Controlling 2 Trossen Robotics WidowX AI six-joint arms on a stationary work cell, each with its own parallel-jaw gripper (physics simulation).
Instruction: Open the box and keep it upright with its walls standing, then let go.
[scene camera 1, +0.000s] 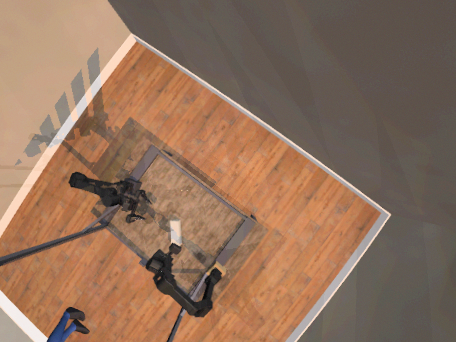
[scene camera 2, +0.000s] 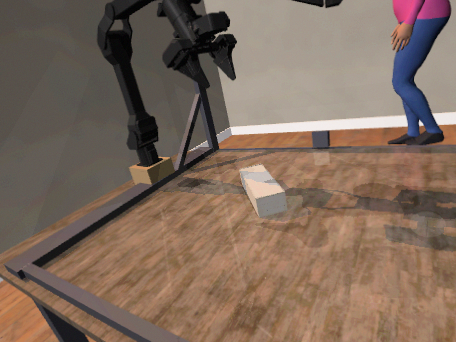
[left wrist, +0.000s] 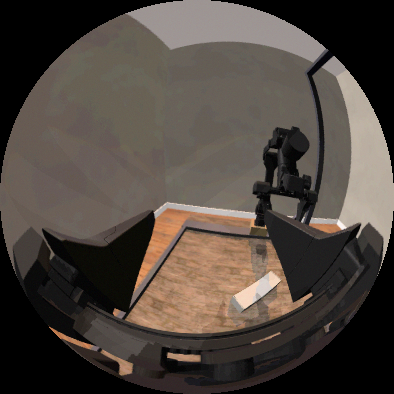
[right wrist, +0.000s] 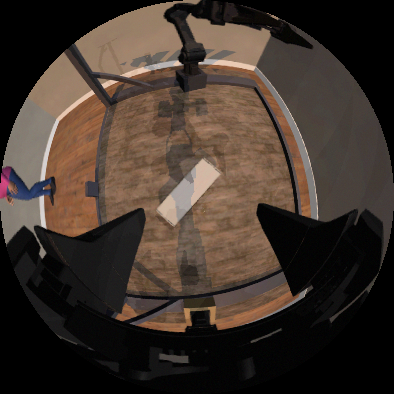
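Seen in the pictures: left gripper, fingertip midpoint: (scene camera 1: 148, 211) (left wrist: 211, 216); right gripper, fingertip midpoint: (scene camera 1: 167, 248) (scene camera 2: 222, 83) (right wrist: 202, 211); left arm's base at its link origin: (scene camera 1: 128, 186) (right wrist: 190, 71); right arm's base at its link origin: (scene camera 1: 216, 273) (scene camera 2: 150, 162) (left wrist: 259, 222) (right wrist: 199, 315).
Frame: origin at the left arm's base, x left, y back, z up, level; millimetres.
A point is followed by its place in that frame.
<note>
The box (scene camera 1: 175, 232) {x -192, y -450, z -34 mm} (scene camera 2: 265, 190) {x -139, y -424, z -33 mm} (left wrist: 257, 291) {x -190, y -437, z -33 mm} (right wrist: 189, 192) {x -200, y -454, z -32 mm} is pale, long and low. It lies on the wooden table top with its top flat and closed, and no raised walls or flaps show. My right gripper (scene camera 2: 220, 82) {x -203, y -492, z 201 mm} (right wrist: 202, 211) {x -203, y -492, z 201 mm} is open and empty, pointing down high above the table. In the right wrist view the box shows between and beyond its fingers, touching neither. My left gripper (scene camera 1: 146, 210) {x 0, y -351, z 317 mm} (left wrist: 211, 216) {x 0, y -351, z 317 mm} is open and empty, held above the table at the other side, well apart from the box.
A dark metal frame (scene camera 2: 100, 215) {x -107, y -865, z -59 mm} edges the table. The right arm stands on a tan base block (scene camera 2: 145, 175) {x -286, y -823, z -29 mm}; the left arm stands on a dark block (right wrist: 191, 80) {x -16, y -50, z -20 mm}. Dark upright posts rise at the frame's side. A person in blue trousers (scene camera 2: 417, 75) stands beyond the table.
</note>
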